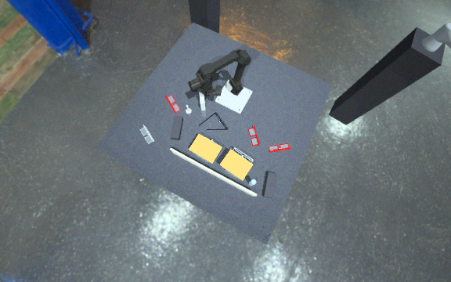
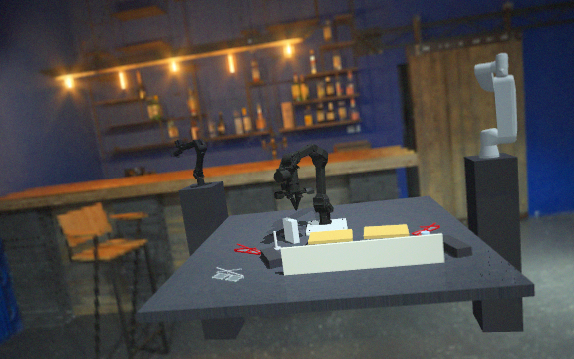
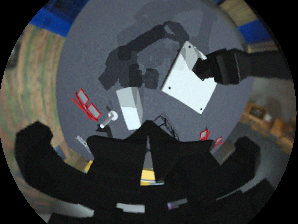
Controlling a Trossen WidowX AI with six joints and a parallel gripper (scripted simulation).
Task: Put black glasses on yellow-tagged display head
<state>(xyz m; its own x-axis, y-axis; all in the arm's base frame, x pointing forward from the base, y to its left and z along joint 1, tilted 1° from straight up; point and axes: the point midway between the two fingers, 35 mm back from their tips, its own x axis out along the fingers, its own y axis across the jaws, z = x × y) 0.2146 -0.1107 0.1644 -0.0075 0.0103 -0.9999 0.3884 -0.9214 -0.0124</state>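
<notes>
Now: the white block 10 mm ahead of my gripper tip, 40 mm to the right of it and 90 mm below it. Also, from my gripper tip: white peg: 110 mm ahead, 90 mm to the right, 130 mm below; then long white board: 390 mm ahead, 300 mm to the left, 100 mm below; then pale blue tag: 310 mm ahead, 550 mm to the left, 100 mm below.
</notes>
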